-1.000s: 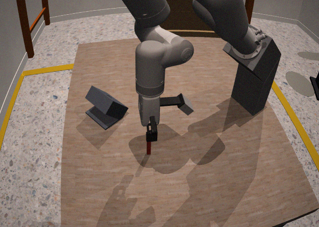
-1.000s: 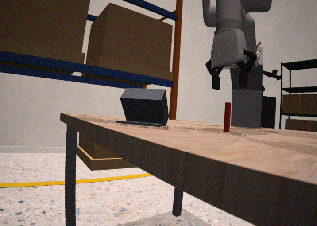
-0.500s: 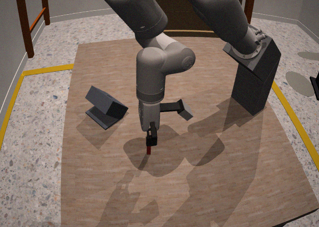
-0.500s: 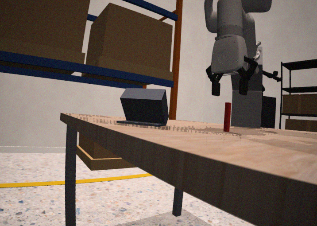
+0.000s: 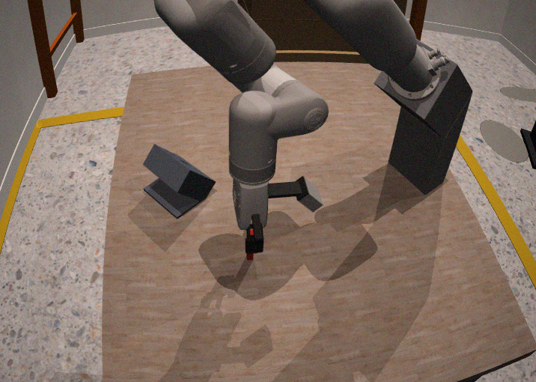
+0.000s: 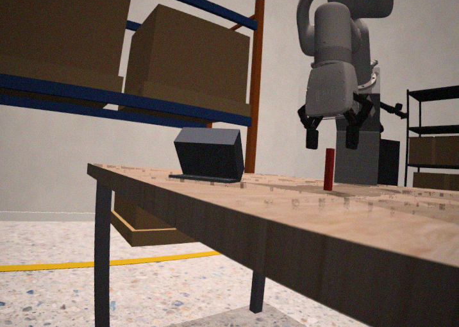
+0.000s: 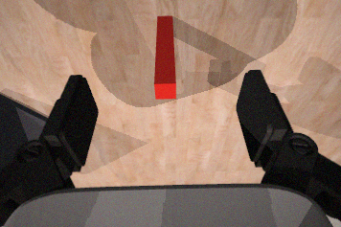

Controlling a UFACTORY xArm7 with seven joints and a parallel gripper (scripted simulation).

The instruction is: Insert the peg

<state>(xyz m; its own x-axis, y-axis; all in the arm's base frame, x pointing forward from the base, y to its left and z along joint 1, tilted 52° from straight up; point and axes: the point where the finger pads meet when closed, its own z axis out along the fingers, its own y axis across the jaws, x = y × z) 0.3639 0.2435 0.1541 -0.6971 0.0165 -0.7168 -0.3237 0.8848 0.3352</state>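
Right now my hand is 5 cm above the red peg.
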